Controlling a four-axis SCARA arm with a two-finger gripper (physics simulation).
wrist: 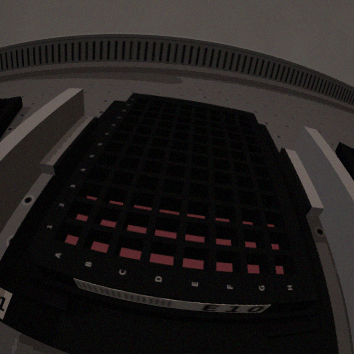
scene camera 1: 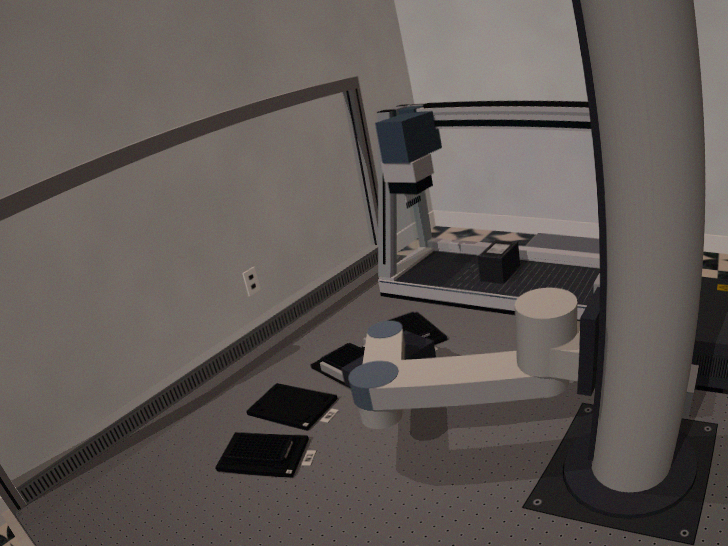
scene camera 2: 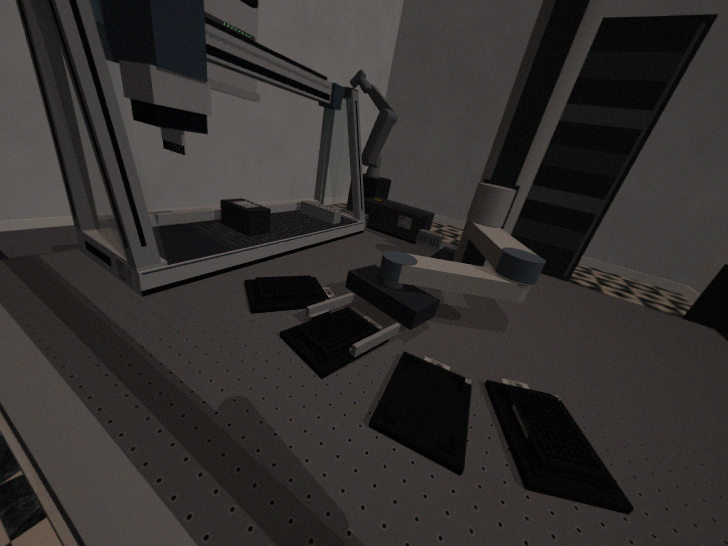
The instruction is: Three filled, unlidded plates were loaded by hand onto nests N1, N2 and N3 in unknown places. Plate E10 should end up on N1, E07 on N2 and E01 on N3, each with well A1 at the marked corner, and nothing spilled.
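Places are measured from the arm's base along level axes (x ahead, y left, z up), in metres.
Where they show: gripper, fingertip midpoint: (wrist: 192, 119) (scene camera 1: 344, 353) (scene camera 2: 328, 330); arm's base at its link origin: (scene camera 1: 630, 469).
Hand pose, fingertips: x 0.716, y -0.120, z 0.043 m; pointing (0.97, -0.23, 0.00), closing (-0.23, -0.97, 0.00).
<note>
Things, the pixels of their top centre, and the offset from my fingertips. "spot": a spot on its surface instead.
- Plate E10 at its top centre: (wrist: 189, 151) (scene camera 2: 338, 327) (scene camera 1: 351, 358) 0.004 m down, 0.023 m back, 0.005 m left
- dark nest at a spot on its surface: (scene camera 2: 296, 345) spot: 0.018 m down, 0.050 m ahead, 0.026 m right
- nest label at a spot on its surface: (wrist: 3, 303) spot: 0.018 m down, 0.085 m back, 0.072 m left
- third plate at its top centre: (scene camera 2: 287, 284) (scene camera 1: 408, 326) 0.004 m down, 0.068 m back, 0.165 m right
- bare nest at its top centre: (scene camera 2: 428, 395) (scene camera 1: 289, 401) 0.012 m down, 0.003 m ahead, 0.191 m left
- gantry frame at a spot on its surface: (scene camera 1: 446, 293) (scene camera 2: 243, 254) spot: 0.006 m up, 0.082 m back, 0.329 m right
- black box at a spot on its surface: (scene camera 1: 498, 262) spot: 0.078 m up, 0.211 m back, 0.395 m right
Plate E10 (wrist: 165, 200) (scene camera 2: 341, 330) (scene camera 1: 342, 355) lies flat on a dark nest (scene camera 2: 296, 345). Red liquid shows in its nearest rows; its A corner is at the lower left in the wrist view. A nest label (wrist: 3, 303) there shows a "1". My gripper (wrist: 192, 119) (scene camera 2: 331, 330) is open, its two pale fingers along the plate's long sides, with slim gaps. Another plate (scene camera 1: 258, 448) (scene camera 2: 549, 429) sits on the nest nearest scene camera 1. A third plate (scene camera 2: 288, 285) sits on the nest by the gantry; its name is unreadable. A bare nest (scene camera 1: 292, 405) (scene camera 2: 426, 408) lies between.
The gantry frame (scene camera 1: 446, 293) (scene camera 2: 252, 256) with a black box (scene camera 1: 498, 262) (scene camera 2: 245, 216) on its deck stands at the back. The wall's slotted strip (scene camera 1: 199, 374) (wrist: 150, 52) runs beside the nests. The arm's column (scene camera 1: 646, 235) stands on the right in scene camera 1.
</note>
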